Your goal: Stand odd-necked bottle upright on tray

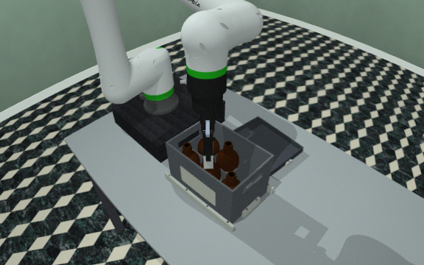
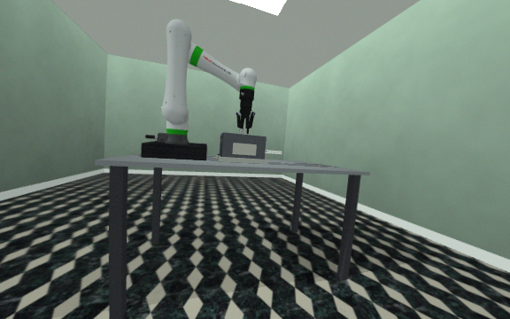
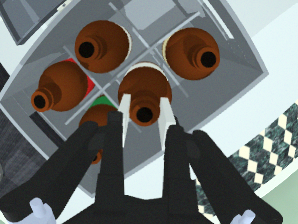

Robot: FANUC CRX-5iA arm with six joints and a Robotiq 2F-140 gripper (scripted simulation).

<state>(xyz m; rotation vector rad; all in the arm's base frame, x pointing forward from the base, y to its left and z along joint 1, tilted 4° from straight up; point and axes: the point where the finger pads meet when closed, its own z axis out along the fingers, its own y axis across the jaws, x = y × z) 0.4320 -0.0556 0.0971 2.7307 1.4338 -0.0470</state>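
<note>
Now: the brown bottle 9 cm below my hand. From my hand the other things lie so: glass bottle (10 cm behind, 9 cm below, 7 cm to the left); then crate (10 cm below, 4 cm to the left, 1 cm behind); then dark grey tray (30 cm to the left, 17 cm below, 6 cm behind).
</note>
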